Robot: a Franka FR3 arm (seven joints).
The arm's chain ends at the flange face. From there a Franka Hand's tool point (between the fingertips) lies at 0.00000 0.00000 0.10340 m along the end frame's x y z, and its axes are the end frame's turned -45 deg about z.
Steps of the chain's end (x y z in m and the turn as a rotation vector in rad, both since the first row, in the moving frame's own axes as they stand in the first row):
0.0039 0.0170 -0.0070 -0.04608 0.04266 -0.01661
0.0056 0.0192 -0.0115 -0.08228 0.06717 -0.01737
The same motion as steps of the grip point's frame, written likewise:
-0.0095 0.0213 -0.0072 -0.06275 -0.00242 -0.01661
-0.0106 0.0285 -0.0121 -0.10568 -0.01068 -0.01737

